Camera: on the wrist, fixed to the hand. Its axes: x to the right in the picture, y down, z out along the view.
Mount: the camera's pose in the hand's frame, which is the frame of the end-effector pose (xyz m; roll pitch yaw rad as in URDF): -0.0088 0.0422 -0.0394 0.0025 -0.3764 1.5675
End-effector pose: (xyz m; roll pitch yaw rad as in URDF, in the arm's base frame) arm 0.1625 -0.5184 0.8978 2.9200 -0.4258 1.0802
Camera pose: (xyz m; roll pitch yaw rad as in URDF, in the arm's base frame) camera 0.1781 -0.5582 0.9376 -2.7096 0.1396 -0.4234
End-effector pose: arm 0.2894 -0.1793 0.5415 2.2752 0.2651 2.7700
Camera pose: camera 0.2823 -0.1794 0.5995 2.8429 -0.4705 1.3413
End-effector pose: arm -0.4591 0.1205 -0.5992 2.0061 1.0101 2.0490
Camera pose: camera -0.4943 0.1494 -0.5626 1.9990 -0.3719 1.1564
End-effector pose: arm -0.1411 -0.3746 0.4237 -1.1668 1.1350 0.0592
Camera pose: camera -0.1928 -0.3973 0.4088 1.2552 0.3076 2.3704
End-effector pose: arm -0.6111 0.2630 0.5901 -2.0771 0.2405 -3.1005
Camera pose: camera -0.6006 0.3184 0.5749 2.0632 1.3008 0.5481
